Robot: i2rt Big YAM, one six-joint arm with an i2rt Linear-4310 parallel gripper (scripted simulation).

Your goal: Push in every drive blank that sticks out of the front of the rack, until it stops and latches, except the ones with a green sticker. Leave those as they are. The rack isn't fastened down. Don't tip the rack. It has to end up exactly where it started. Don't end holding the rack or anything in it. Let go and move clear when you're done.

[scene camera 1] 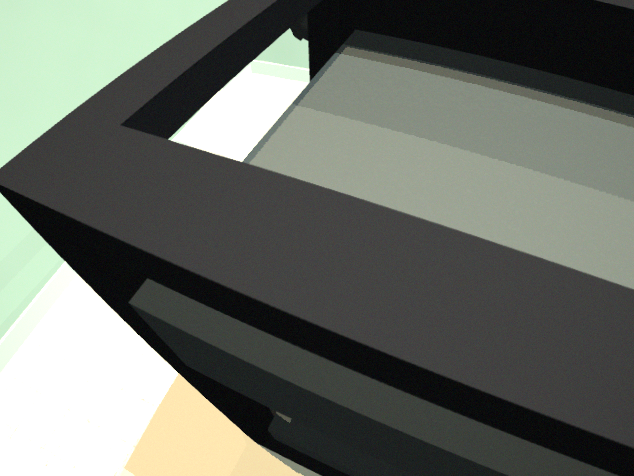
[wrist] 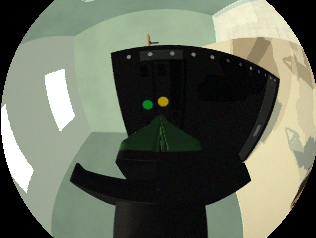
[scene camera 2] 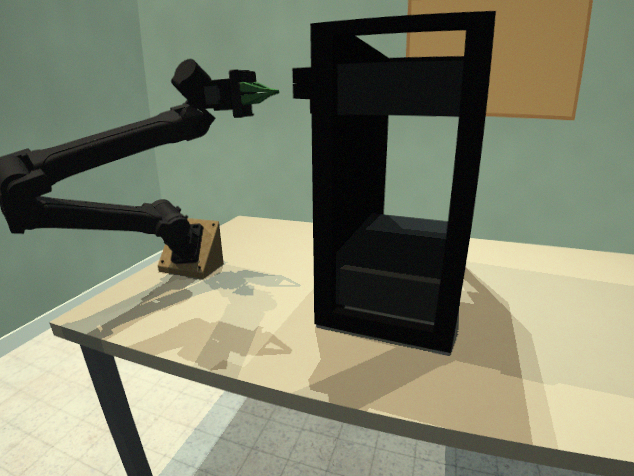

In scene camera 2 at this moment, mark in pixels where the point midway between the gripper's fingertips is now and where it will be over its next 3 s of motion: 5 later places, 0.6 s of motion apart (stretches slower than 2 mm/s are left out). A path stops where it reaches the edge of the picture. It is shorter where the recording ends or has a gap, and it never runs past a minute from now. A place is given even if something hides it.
My gripper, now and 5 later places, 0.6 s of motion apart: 277, 91; 286, 97; 300, 97; 303, 91; 312, 92; 308, 91
